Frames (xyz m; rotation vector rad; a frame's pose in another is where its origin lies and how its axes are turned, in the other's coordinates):
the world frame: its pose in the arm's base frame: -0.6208 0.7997 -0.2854 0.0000 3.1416 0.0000
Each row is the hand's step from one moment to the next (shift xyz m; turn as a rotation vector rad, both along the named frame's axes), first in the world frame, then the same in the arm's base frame.
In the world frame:
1: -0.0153 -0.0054 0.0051 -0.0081 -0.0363 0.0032
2: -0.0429 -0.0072 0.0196 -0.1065 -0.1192 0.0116
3: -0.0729 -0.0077 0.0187 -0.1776 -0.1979 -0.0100
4: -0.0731 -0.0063 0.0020 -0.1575 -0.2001 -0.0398
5: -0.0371 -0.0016 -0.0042 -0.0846 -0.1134 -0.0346
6: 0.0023 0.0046 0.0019 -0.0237 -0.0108 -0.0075
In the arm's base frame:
1: 0.0153 -0.0054 -0.0051 0.0081 -0.0363 -0.0032
2: 0.0429 -0.0072 -0.0196 0.1065 -0.1192 -0.0116
3: 0.0729 -0.0077 -0.0187 0.1776 -0.1979 0.0100
4: 0.0731 -0.0063 -0.0020 0.1575 -0.2001 0.0398
5: 0.0371 -0.0016 0.0042 0.0846 -0.1134 0.0346
6: -0.0023 0.0046 -0.0019 0.0237 -0.0108 0.0075

